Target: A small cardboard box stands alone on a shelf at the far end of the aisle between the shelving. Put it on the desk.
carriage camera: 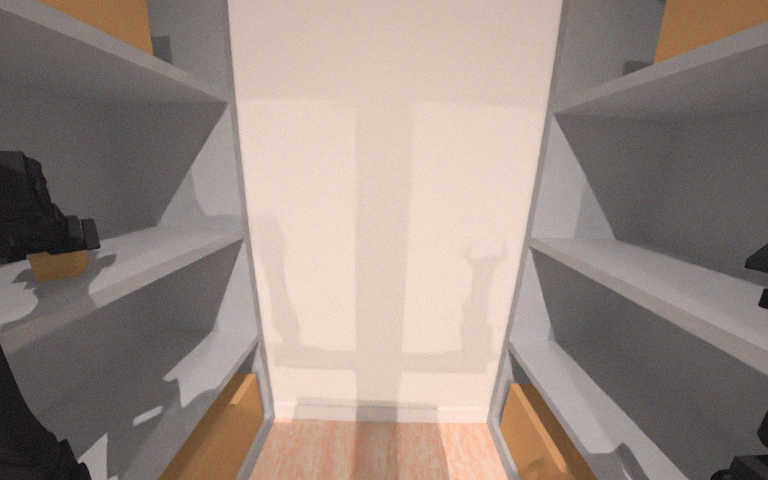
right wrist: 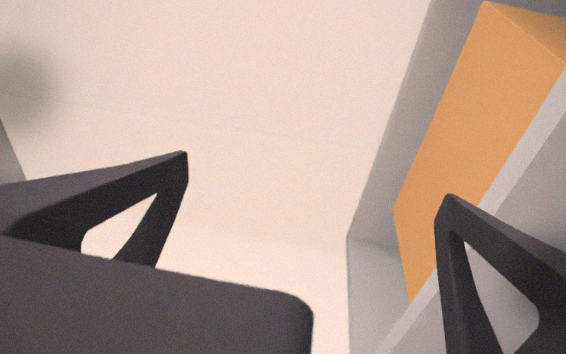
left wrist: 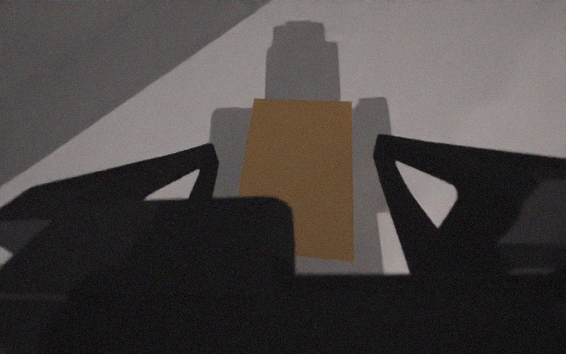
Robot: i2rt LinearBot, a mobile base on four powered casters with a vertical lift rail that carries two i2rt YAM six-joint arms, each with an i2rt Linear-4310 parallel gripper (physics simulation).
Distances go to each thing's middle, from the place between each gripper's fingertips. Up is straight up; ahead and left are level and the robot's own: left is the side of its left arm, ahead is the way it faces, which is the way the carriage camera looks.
I see my left gripper 2 cm above the cardboard box [left wrist: 300, 151], 1 cm to the left of it and 1 cm past it.
Right now the cardboard box is 101 cm to the left of my right hand, 31 cm ahead of it and 21 cm below it.
